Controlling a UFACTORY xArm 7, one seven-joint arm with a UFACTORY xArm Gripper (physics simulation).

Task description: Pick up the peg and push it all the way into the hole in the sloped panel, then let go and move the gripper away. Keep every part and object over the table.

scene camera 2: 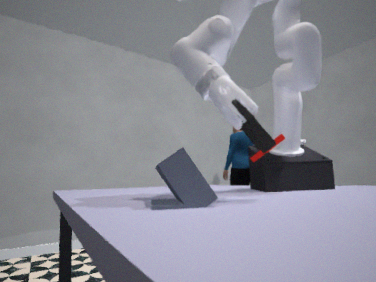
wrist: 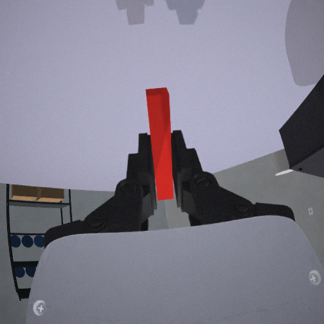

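The red peg is a square bar. My gripper is shut on it near its middle and holds it in the air above the table. In the scene view the peg is tilted, its left end lower than its right, and the gripper leans down to the right. The grey sloped panel stands on the table to the left of the gripper, apart from the peg and lower. Its hole does not show in the scene view, and the panel does not show in the wrist view.
The lilac table lies below, with its left edge beyond the panel. The dark robot base block stands at the back, behind the peg. A person in a blue top stands behind the table. A shelf rack stands beyond it.
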